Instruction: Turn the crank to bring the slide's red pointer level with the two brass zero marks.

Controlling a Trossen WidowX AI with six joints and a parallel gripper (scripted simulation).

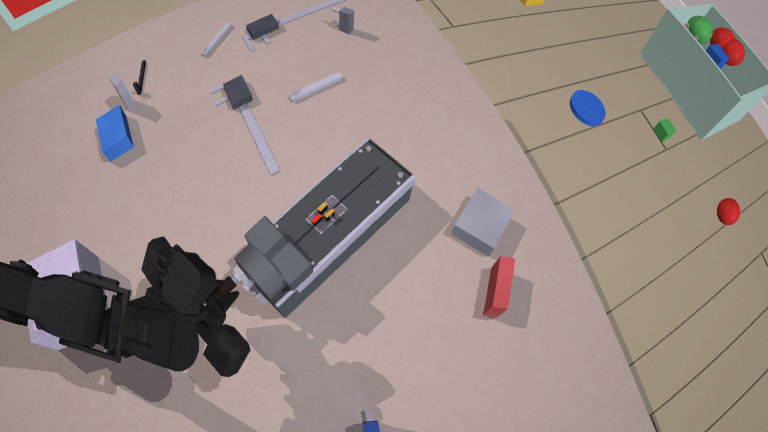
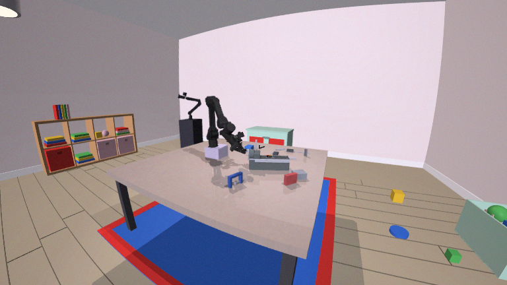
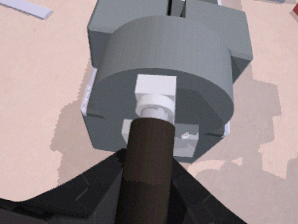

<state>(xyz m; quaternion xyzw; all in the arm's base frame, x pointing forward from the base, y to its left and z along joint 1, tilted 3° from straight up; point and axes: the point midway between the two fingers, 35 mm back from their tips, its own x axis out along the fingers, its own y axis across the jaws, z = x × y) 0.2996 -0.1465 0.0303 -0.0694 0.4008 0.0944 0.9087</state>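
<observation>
Now: gripper tip 2 cm past the dark brown crank handle and 2 cm below it. The rest, counted from my gripper tip: red pointer: 15 cm ahead, 3 cm to the left, 1 cm below; then red block: 32 cm ahead, 17 cm to the right, 7 cm below; then grey block: 36 cm ahead, 7 cm to the right, 8 cm below.
</observation>
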